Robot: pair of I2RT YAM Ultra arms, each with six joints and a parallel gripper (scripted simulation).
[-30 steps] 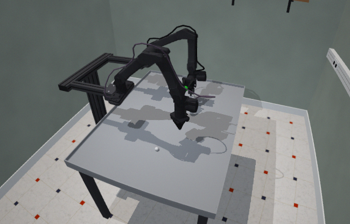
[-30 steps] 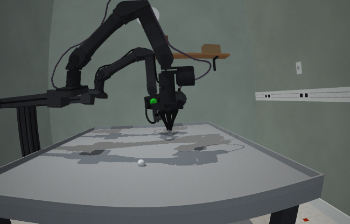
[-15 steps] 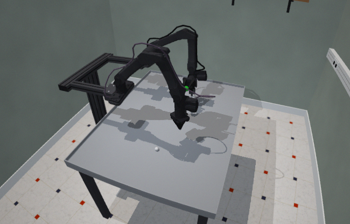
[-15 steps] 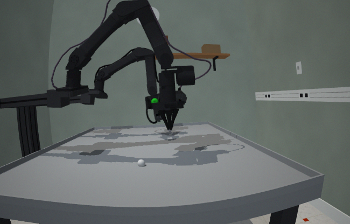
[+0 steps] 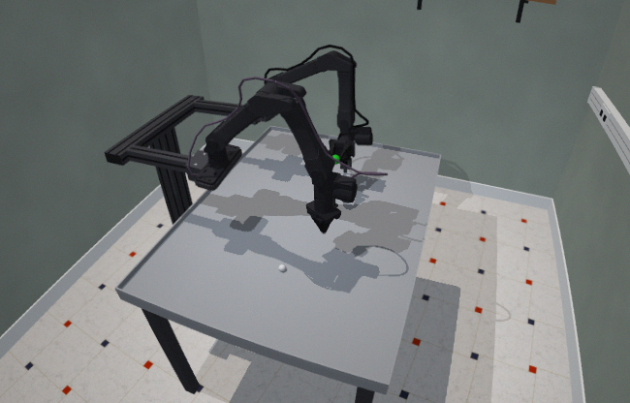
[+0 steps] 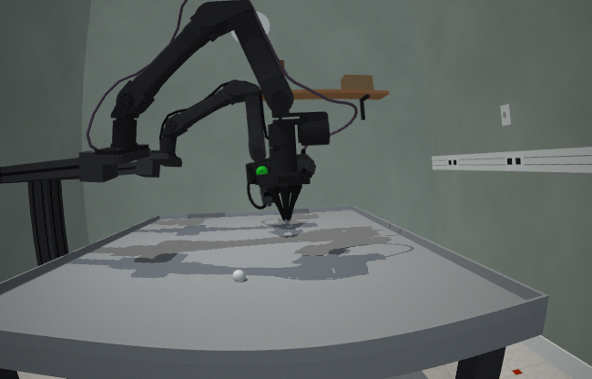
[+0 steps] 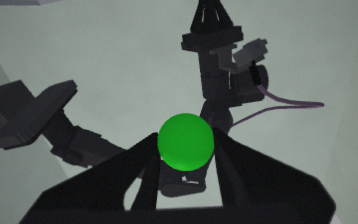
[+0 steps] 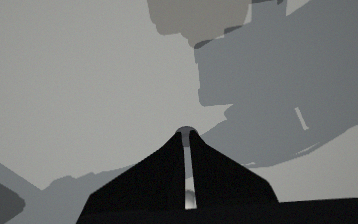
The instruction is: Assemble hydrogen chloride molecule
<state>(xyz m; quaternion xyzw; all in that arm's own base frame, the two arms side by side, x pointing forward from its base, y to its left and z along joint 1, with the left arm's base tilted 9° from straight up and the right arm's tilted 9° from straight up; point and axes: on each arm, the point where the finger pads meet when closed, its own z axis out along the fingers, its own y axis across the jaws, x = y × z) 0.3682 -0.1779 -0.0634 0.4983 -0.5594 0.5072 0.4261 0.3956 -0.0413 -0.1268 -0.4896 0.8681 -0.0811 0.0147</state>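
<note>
Right now the green ball is 1 cm to the right of my left hand. The rest, counted from my left hand: white ball 42 cm to the right, 18 cm below, 7 cm behind; then grey peg 30 cm to the right, 10 cm below, 3 cm ahead.
The grey peg is 1 cm below my right hand. From my right hand the other things lie so: green ball 3 cm behind, 29 cm to the left, 9 cm above; then white ball 11 cm behind, 12 cm to the right, 9 cm below.
</note>
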